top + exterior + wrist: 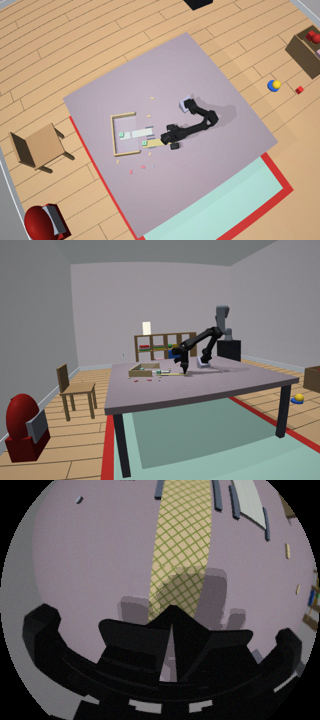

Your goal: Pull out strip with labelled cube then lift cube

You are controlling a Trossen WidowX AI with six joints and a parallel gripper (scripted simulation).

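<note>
Right now my gripper tip is 9 cm short of the yellow checkered strip and 4 cm to the left of it.
</note>
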